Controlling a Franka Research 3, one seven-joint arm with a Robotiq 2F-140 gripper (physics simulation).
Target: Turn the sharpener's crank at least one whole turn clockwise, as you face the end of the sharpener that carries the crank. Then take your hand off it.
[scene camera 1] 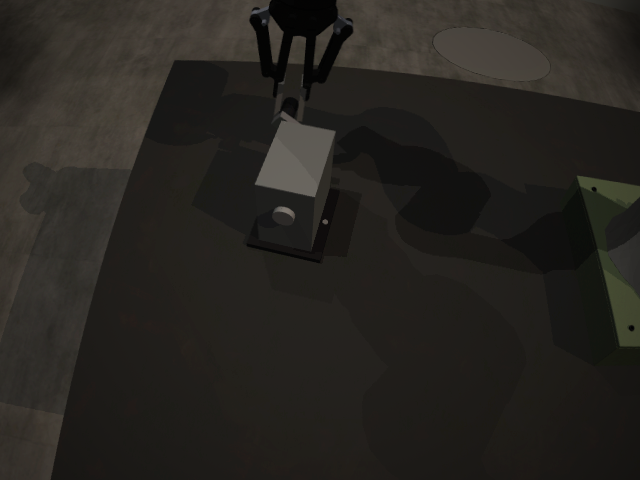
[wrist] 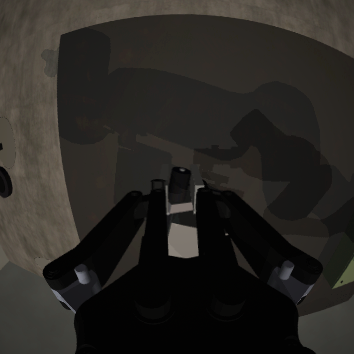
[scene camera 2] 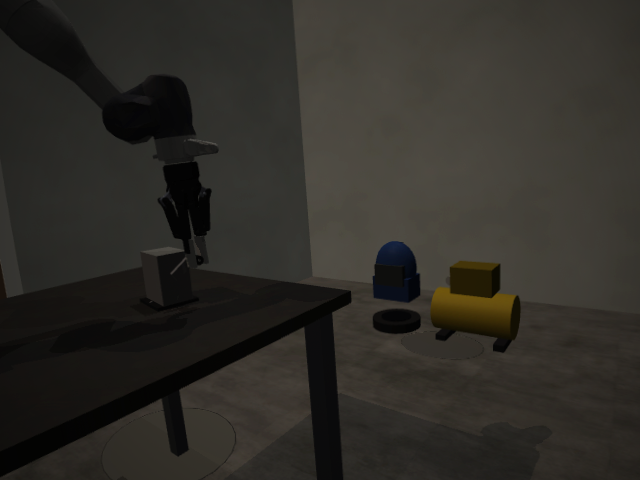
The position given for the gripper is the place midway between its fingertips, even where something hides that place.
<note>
In view: the gripper (scene camera 1: 288,113) and a sharpener (scene camera 1: 295,205).
The gripper shows as well in the wrist view (wrist: 178,174) and in scene camera 2 (scene camera 2: 198,265). The sharpener is seen too in the wrist view (wrist: 181,228).
</note>
